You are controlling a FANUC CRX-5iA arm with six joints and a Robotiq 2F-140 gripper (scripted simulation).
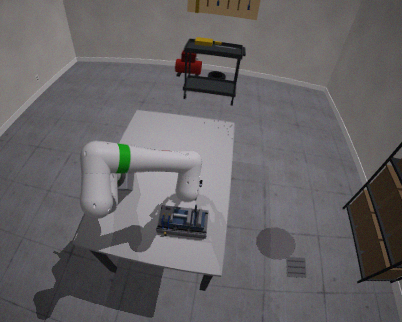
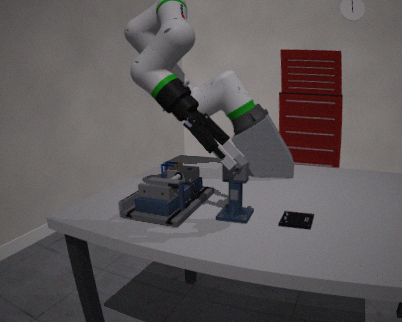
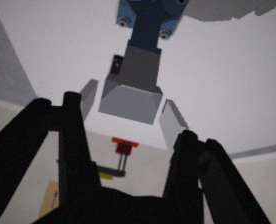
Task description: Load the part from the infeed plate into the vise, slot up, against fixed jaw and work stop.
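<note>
Now: the part 20 mm to the left of my hand and 30 mm below it. Also, from my hand: air cylinder rod 200 mm to the right, 100 mm below; blue work stop 70 mm ahead, 120 mm to the right, 120 mm below; black infeed plate 40 mm behind, 190 mm to the left, 170 mm below.
</note>
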